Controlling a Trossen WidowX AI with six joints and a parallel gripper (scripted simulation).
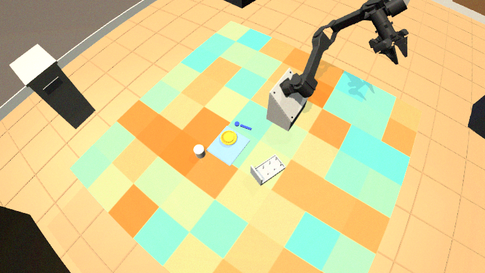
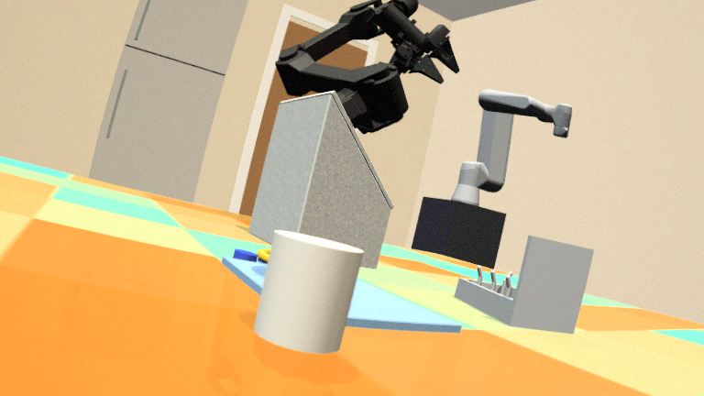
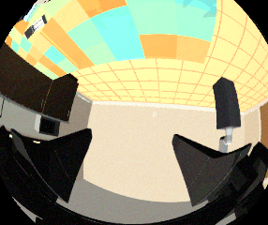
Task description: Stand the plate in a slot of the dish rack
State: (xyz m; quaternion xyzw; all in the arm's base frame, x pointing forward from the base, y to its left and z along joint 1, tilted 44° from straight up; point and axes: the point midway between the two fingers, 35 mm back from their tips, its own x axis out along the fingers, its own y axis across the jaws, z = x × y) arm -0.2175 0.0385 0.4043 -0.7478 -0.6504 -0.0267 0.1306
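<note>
My gripper tip is now 53 cm short of the yellow plate, 42 cm to the left of it and 38 cm above it. From my gripper tip the other things lie so: dish rack 52 cm ahead, 19 cm to the right, 37 cm below; light blue mat 55 cm ahead, 40 cm to the right, 39 cm below; blue utensil 44 cm ahead, 42 cm to the right, 39 cm below.
</note>
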